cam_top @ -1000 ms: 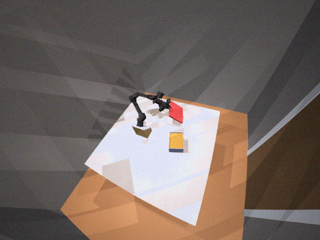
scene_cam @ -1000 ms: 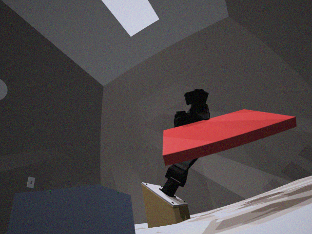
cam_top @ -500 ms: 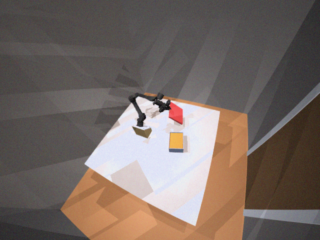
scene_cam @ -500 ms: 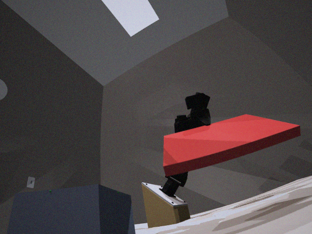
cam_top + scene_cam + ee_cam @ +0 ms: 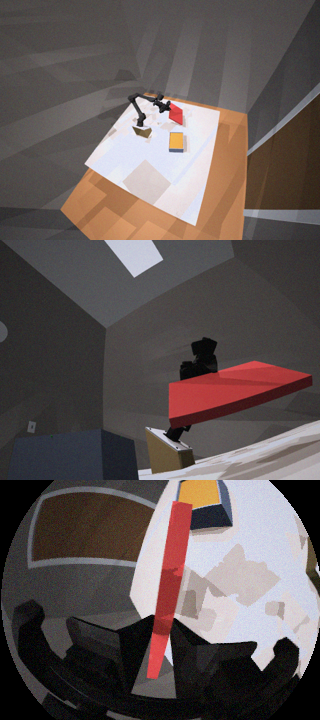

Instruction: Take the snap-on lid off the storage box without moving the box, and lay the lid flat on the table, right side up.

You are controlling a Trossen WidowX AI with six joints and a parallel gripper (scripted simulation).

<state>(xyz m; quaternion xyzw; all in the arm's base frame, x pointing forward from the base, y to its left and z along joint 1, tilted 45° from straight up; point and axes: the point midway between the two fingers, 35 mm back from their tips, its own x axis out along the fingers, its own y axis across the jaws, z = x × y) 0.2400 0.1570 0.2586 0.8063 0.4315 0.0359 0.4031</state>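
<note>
My gripper tip is 6 cm short of the red lid, 5 cm above it and 2 cm to the right of it. The rest, counted from my gripper tip: storage box: 27 cm to the right, 19 cm ahead, 16 cm below.
</note>
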